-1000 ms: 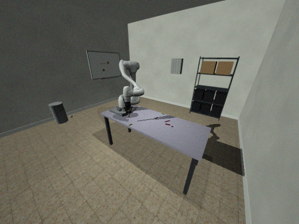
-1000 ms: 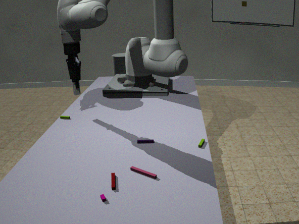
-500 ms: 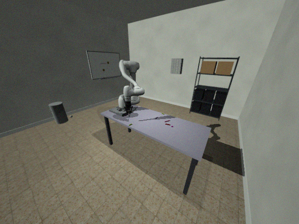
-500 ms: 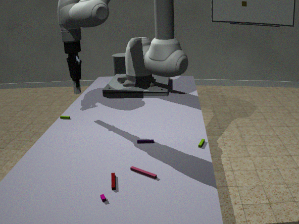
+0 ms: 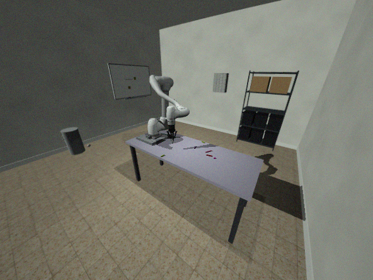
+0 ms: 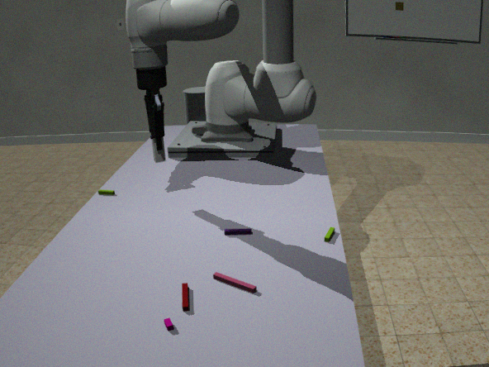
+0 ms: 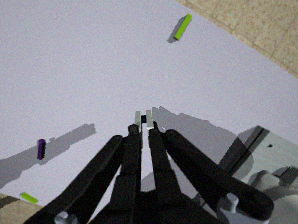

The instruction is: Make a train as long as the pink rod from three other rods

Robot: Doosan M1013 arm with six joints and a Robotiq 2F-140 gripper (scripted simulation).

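The red rod lies 450 mm ahead of my hand, 110 mm to the left of it and 130 mm below it. From my hand the other things lie so: blue rod 30 mm below; then purple rod 220 mm ahead, 200 mm to the left, 130 mm below; then pink rod 410 mm ahead, 200 mm to the left, 130 mm below.
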